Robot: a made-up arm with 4 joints.
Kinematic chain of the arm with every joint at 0, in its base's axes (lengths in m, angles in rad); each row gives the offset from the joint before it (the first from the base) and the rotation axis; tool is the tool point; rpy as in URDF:
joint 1: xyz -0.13 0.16 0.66 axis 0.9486 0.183 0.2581
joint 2: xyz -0.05 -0.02 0 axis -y
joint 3: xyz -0.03 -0.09 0 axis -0.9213 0.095 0.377
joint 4: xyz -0.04 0 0.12 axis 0.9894 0.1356 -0.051
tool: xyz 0.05 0 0.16 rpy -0.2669 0.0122 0.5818
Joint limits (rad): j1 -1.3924..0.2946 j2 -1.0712..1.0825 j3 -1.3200..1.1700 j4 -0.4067..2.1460
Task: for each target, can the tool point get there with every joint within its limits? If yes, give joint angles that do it. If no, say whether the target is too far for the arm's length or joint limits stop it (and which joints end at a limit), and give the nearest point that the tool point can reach.
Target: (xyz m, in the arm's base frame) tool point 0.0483 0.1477 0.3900
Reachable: no: joint limits stop it (at a limit: joint 1, joint 2, joint 3) | nearest point -0.1081 0.0273 0.5073 | short by 0.230 m
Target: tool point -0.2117 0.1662 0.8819
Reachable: yes | joints 0.1285 0.1709 0.9408 0.5633
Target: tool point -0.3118 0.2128 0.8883
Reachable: yes | joints -0.3081 0.3719 0.1890 -0.1955
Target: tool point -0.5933 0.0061 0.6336
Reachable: no: too far | nearest point -0.4373 -0.0107 0.7485 | short by 0.194 m
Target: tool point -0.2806 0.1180 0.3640
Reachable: no: joint limits stop it (at a limit: joint 1, joint 2, joint 3, joint 4) | nearest point -0.2164 0.1666 0.4555 | short by 0.122 m
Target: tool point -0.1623 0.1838 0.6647
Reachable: no: joint limits stop it (at a limit: joint 1, joint 3, joint 4) | nearest point -0.1598 0.2163 0.8105 | short by 0.149 m
